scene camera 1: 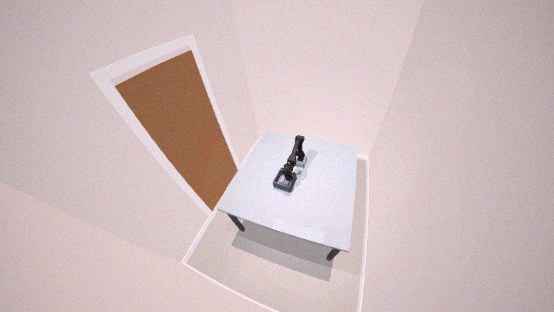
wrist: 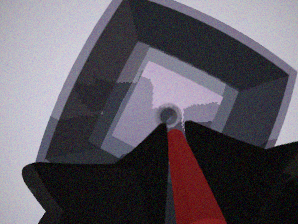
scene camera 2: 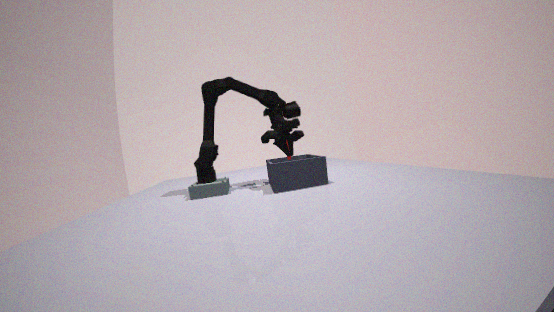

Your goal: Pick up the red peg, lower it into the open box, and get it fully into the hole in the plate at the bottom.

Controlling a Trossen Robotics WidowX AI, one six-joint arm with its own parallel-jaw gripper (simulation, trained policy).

Path:
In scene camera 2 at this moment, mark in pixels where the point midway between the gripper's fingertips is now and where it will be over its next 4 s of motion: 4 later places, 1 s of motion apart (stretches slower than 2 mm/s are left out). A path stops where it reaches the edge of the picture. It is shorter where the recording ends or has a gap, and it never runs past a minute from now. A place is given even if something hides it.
My gripper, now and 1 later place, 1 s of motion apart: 290, 156; 302, 163

